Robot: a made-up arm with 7 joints.
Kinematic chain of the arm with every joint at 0, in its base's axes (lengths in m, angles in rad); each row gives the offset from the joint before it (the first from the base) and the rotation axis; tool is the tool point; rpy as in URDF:
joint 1: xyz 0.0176 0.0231 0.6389 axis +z
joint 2: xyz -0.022 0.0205 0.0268 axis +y
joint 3: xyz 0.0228 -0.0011 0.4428 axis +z
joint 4: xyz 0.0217 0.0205 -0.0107 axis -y
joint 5: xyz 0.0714 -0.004 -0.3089 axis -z
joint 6: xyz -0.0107 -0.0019 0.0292 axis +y
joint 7: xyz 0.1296 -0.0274 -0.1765 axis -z
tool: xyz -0.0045 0.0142 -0.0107 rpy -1.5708 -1.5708 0
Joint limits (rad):
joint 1: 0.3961..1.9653
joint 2: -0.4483..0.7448
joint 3: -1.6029..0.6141
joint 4: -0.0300..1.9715
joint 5: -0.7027..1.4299
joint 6: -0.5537..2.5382
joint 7: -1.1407..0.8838
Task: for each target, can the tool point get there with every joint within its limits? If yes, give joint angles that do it. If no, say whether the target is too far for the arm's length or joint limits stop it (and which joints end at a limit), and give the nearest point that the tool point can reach.
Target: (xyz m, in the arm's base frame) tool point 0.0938 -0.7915 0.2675
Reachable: no: joint limits stop it (at a limit: joint 2, joint 3, joint 7) | nearest point 0.0544 -0.3705 0.7311 | short by 0.628 m
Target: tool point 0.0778 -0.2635 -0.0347
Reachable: no: joint limits stop it (at a limit: joint 1, joint 2, joint 7) | nearest point 0.1904 -0.0491 0.4849 | short by 0.573 m
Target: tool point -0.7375 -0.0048 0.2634
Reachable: no: joint limits stop it (at a limit: joint 1, joint 2, joint 3, joint 5, joint 7) | nearest point -0.4281 0.1635 0.5652 | short by 0.464 m
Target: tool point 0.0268 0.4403 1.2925
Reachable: yes | joints 0.8198 -0.2204 0.3815 1.3683 -0.5353 -0.1102 0.5646
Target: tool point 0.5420 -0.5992 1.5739
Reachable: no: too far | nearest point 0.3589 -0.3819 1.3602 | short by 0.356 m
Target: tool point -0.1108 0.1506 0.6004
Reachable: yes | joints 1.7576 0.5252 -0.5885 0.3126 0.9306 1.5297 -0.9187
